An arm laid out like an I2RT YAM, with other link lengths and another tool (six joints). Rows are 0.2 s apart.
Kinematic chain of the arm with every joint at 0, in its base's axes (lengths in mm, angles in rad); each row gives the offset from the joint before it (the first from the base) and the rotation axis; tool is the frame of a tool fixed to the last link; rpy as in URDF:
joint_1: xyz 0 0 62.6 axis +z
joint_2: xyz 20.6 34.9 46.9 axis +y
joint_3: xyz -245.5 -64 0 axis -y
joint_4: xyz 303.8 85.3 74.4 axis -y
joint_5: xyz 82.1 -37.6 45 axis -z
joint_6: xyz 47 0 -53.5 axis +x
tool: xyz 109 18 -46 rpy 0.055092 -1.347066 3.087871
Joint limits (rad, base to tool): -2.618..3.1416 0..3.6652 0..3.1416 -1.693..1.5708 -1.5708..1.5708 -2.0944..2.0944
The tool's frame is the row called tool.
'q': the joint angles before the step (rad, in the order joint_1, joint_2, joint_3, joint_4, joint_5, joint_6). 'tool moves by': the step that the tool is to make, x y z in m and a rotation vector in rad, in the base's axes. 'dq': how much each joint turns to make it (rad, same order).
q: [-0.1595, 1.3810, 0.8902, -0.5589, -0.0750, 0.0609]
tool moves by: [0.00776, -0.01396, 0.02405, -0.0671, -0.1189, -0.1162]
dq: [0.0015, -0.1128, -0.0449, 0.0619, 0.1046, 0.0718]
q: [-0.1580, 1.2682, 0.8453, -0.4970, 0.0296, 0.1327]
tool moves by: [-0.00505, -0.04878, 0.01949, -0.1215, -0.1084, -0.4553]
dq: [-0.0057, -0.0917, -0.0436, 0.0184, 0.3660, 0.2884]
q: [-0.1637, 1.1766, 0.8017, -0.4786, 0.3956, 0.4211]
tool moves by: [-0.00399, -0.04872, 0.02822, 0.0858, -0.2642, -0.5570]
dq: [-0.0684, -0.0318, 0.0215, -0.0669, 0.2213, 0.5242]
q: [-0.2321, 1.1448, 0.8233, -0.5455, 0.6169, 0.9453]
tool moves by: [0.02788, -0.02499, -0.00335, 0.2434, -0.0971, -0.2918]
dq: [-0.0834, 0.2338, 0.2191, -0.1652, -0.0937, 0.3813]
